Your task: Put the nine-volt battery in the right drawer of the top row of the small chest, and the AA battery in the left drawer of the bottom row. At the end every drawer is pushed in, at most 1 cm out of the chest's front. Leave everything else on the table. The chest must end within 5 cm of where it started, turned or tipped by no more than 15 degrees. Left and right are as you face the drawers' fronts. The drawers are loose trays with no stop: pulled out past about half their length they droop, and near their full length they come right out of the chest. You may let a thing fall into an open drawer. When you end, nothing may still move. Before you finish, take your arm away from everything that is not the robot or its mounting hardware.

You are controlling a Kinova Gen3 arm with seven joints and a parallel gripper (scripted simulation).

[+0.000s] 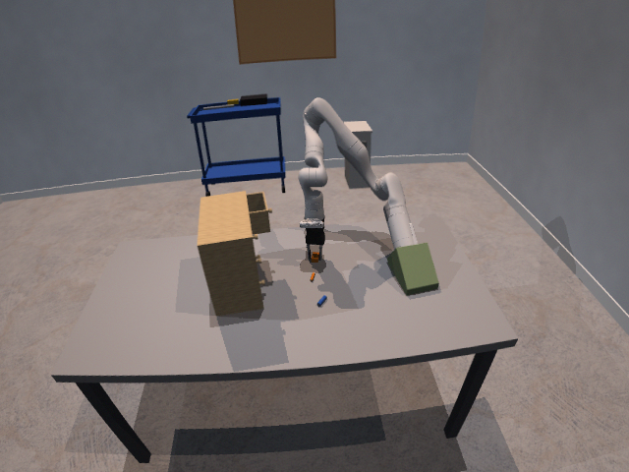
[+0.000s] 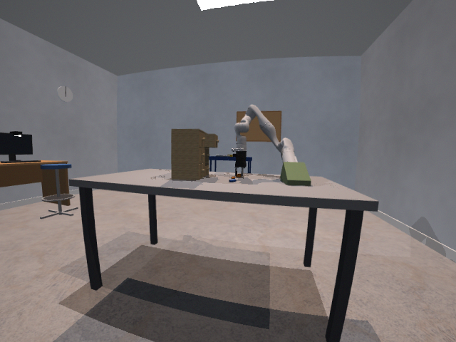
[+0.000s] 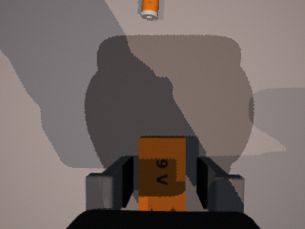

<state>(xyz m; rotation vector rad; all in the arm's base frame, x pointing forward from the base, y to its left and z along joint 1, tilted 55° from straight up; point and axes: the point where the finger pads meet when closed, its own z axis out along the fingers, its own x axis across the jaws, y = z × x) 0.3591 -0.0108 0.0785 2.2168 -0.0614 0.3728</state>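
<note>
My gripper is now 1 cm to the left of the orange nine-volt battery and 1 cm above it. From my hand the other things lie so: blue cylindrical battery: 25 cm to the left, 2 cm behind, 1 cm below; orange AA battery: 12 cm to the left, 2 cm below, 1 cm ahead.
</note>
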